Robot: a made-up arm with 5 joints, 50 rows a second.
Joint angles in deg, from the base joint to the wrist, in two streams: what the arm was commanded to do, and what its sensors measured. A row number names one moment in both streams.
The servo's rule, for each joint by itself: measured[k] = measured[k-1] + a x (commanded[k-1-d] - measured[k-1]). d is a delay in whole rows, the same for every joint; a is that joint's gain. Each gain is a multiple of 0.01, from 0.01 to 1. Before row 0 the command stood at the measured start. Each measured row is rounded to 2 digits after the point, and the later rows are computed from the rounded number. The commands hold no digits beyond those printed.
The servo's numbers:
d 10
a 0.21 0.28 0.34 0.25 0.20
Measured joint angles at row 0: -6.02, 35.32, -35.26, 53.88, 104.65
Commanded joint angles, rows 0 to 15: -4.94, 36.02, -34.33, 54.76, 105.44; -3.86, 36.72, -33.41, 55.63, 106.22; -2.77, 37.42, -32.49, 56.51, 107.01; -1.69, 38.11, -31.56, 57.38, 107.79; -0.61, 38.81, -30.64, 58.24, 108.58; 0.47, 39.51, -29.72, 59.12, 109.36; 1.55, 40.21, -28.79, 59.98, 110.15; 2.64, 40.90, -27.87, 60.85, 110.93; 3.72, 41.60, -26.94, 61.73, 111.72; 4.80, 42.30, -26.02, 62.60, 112.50; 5.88, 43.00, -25.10, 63.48, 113.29; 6.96, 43.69, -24.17, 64.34, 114.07; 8.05, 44.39, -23.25, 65.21, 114.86; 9.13, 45.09, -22.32, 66.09, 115.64; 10.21, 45.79, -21.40, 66.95, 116.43; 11.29, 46.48, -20.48, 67.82, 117.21
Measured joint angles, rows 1 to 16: -6.02, 35.32, -35.26, 53.88, 104.65; -6.02, 35.32, -35.26, 53.88, 104.65; -6.02, 35.32, -35.26, 53.88, 104.65; -6.02, 35.32, -35.26, 53.88, 104.65; -6.02, 35.32, -35.26, 53.88, 104.65; -6.02, 35.32, -35.26, 53.88, 104.65; -6.02, 35.32, -35.26, 53.88, 104.65; -6.02, 35.32, -35.26, 53.88, 104.65; -6.02, 35.32, -35.26, 53.88, 104.65; -6.02, 35.32, -35.26, 53.88, 104.65; -5.79, 35.52, -34.94, 54.10, 104.81; -5.38, 35.86, -34.42, 54.48, 105.09; -4.83, 36.30, -33.76, 54.99, 105.47; -4.17, 36.81, -33.01, 55.59, 105.93; -3.42, 37.37, -32.20, 56.25, 106.46; -2.60, 37.97, -31.36, 56.97, 107.04
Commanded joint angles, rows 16 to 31: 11.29, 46.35, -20.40, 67.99, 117.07; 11.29, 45.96, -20.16, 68.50, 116.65; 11.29, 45.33, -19.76, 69.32, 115.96; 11.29, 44.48, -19.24, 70.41, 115.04; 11.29, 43.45, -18.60, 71.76, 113.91; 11.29, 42.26, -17.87, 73.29, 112.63; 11.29, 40.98, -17.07, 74.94, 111.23; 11.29, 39.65, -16.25, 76.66, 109.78; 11.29, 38.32, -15.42, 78.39, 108.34; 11.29, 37.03, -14.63, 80.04, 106.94; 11.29, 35.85, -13.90, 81.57, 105.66; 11.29, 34.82, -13.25, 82.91, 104.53; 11.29, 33.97, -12.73, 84.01, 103.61; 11.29, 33.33, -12.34, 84.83, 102.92; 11.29, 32.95, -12.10, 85.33, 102.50; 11.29, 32.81, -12.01, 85.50, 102.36
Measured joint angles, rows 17 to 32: -1.73, 38.60, -30.49, 57.72, 107.66; -0.81, 39.24, -29.60, 58.50, 108.31; 0.14, 39.90, -28.70, 59.31, 108.99; 1.12, 40.57, -27.79, 60.13, 109.69; 2.12, 41.25, -26.88, 60.97, 110.41; 3.14, 41.93, -25.96, 61.81, 111.14; 4.17, 42.62, -25.04, 62.66, 111.88; 5.21, 43.31, -24.12, 63.52, 112.63; 6.26, 44.00, -23.20, 64.38, 113.39; 7.32, 44.69, -22.28, 65.24, 114.15; 8.15, 45.15, -21.64, 65.93, 114.73; 8.81, 45.38, -21.14, 66.57, 115.11; 9.33, 45.37, -20.67, 67.26, 115.28; 9.74, 45.12, -20.18, 68.05, 115.23; 10.07, 44.65, -19.64, 68.98, 114.97; 10.33, 43.98, -19.04, 70.06, 114.50
